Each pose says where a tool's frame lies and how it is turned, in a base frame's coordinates. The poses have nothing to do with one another.
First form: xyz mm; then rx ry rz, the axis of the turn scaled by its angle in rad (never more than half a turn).
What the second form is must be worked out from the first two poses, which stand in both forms.
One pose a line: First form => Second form
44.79 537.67 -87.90 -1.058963 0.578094 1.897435 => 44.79 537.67 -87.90 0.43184 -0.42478 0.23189 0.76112
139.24 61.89 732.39 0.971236 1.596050 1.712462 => 139.24 61.89 732.39 0.29895 0.36570 0.60095 0.64479
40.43 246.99 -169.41 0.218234 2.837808 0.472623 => 40.43 246.99 -169.41 0.12786 0.07502 0.97551 0.16247
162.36 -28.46 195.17 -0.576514 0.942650 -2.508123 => 162.36 -28.46 195.17 0.19909 -0.20614 0.33706 -0.89681
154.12 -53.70 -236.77 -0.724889 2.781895 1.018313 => 154.12 -53.70 -236.77 0.04587 -0.23743 0.91119 0.33354
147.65 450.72 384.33 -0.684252 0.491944 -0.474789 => 147.65 450.72 384.33 0.88531 -0.32894 0.23649 -0.22825
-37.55 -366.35 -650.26 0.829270 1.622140 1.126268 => -37.55 -366.35 -650.26 0.47931 0.33980 0.66469 0.46150
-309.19 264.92 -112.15 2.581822 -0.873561 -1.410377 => -309.19 264.92 -112.15 0.03634 0.84073 -0.28446 -0.45927
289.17 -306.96 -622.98 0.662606 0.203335 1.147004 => 289.17 -306.96 -622.98 0.78377 0.30706 0.09423 0.53154
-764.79 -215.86 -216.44 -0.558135 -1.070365 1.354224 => -764.79 -215.86 -216.44 0.61605 -0.24234 -0.46475 0.58801
